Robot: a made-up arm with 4 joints. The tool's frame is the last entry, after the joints.
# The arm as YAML. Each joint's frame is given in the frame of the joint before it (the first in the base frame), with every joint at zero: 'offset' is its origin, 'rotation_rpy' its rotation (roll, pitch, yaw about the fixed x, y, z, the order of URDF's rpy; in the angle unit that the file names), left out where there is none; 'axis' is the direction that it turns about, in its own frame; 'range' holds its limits. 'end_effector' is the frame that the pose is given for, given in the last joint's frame.
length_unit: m
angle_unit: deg
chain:
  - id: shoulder
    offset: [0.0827, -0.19, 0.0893]
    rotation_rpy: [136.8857, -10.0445, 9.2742]
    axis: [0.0, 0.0, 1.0]
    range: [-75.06, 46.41]
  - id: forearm
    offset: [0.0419, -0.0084, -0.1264]
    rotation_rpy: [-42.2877, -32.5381, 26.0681]
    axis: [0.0, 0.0, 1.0]
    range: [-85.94, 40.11]
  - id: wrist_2
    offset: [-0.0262, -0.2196, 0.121]
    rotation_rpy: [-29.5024, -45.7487, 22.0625]
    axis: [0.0, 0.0, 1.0]
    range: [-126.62, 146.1]
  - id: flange
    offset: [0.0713, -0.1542, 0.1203]
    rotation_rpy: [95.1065, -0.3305, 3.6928]
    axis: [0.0, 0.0, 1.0]
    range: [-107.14, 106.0]
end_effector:
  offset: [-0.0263, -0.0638, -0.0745]
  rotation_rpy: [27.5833, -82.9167, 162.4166]
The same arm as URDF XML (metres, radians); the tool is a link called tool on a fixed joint. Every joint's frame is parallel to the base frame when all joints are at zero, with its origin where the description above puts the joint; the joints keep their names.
<robot name="arm">
<joint name="shoulder" type="revolute"><parent link="base"/><child link="link1"/><origin xyz="0.0827 -0.19 0.0893"/><axis xyz="0.235801 -0.654003 -0.718803"/><limit lower="-1.31" upper="0.81"/></joint>
<joint name="forearm" type="revolute"><parent link="link1"/><child link="link2"/><origin xyz="0.0109 0.0955 0.0925"/><axis xyz="-0.487622 -0.829237 -0.273112"/><limit lower="-1.4999" upper="0.7001"/></joint>
<joint name="wrist_2" type="revolute"><parent link="link2"/><child link="link3"/><origin xyz="-0.0522 -0.0348 -0.2442"/><axis xyz="-0.98392 -0.170903 0.051901"/><limit lower="-2.2099" upper="2.5499"/></joint>
<joint name="flange" type="revolute"><parent link="link3"/><child link="link4"/><origin xyz="-0.1125 -0.1001 -0.1437"/><axis xyz="0.057098 -0.109296 -0.992368"/><limit lower="-1.8699" upper="1.85"/></joint>
<joint name="tool_fixed" type="fixed"><parent link="link4"/><child link="tool"/><origin xyz="0.054 0.0451 0.0732" rpy="1.5708 1.5708 0"/></joint>
<link name="base"/>
<link name="link1"/>
<link name="link2"/>
<link name="link3"/>
<link name="link4"/>
<link name="tool"/>
</robot>

